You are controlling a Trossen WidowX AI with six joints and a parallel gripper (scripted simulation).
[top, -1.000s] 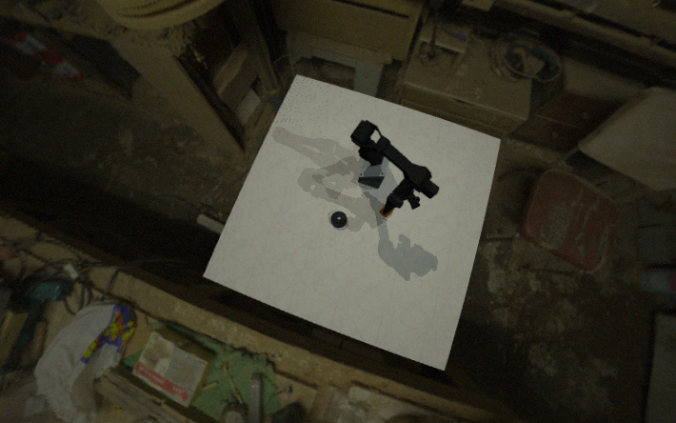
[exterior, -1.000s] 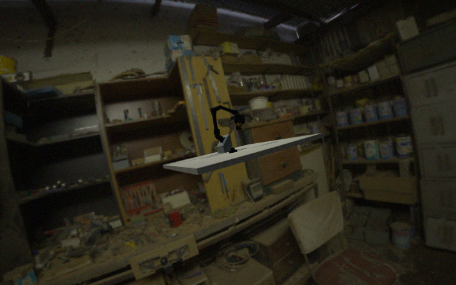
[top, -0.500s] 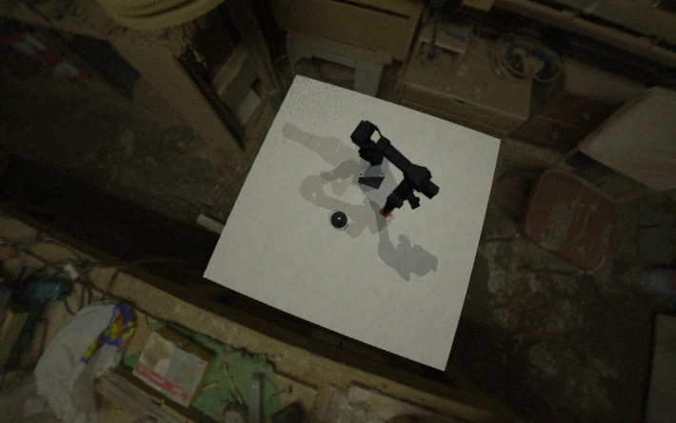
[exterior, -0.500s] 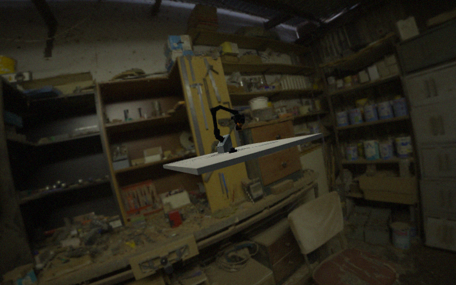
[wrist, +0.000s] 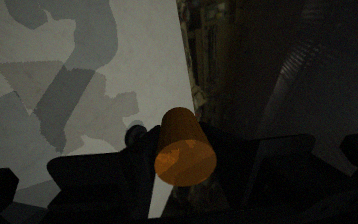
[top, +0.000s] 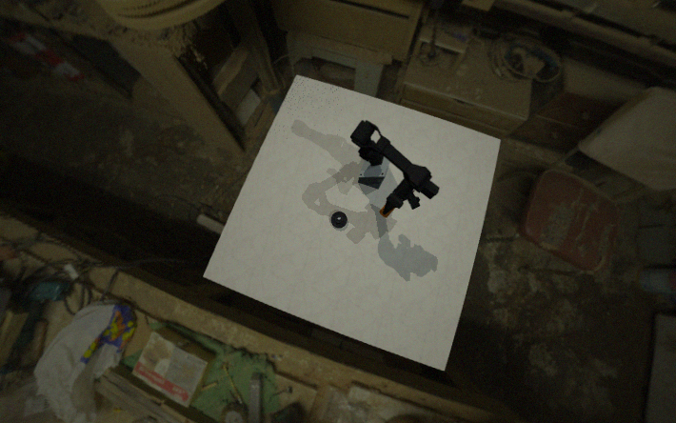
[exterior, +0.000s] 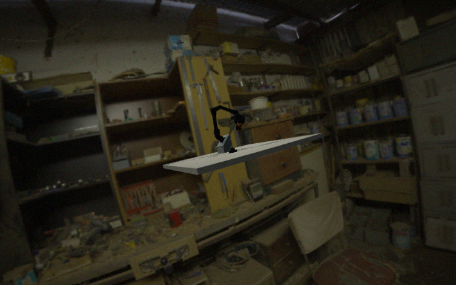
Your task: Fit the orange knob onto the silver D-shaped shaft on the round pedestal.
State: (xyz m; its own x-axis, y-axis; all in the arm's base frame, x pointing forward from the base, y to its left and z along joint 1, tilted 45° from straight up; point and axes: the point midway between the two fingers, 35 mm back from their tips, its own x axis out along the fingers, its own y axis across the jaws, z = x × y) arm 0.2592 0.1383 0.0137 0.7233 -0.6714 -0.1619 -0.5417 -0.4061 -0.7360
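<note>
My gripper tip is now 30 mm past the orange knob, 20 mm below it and 10 mm to the right of it. From my gripper tip the other things lie so: round dark pedestal: 220 mm below, 190 mm to the right, 40 mm ahead.
</note>
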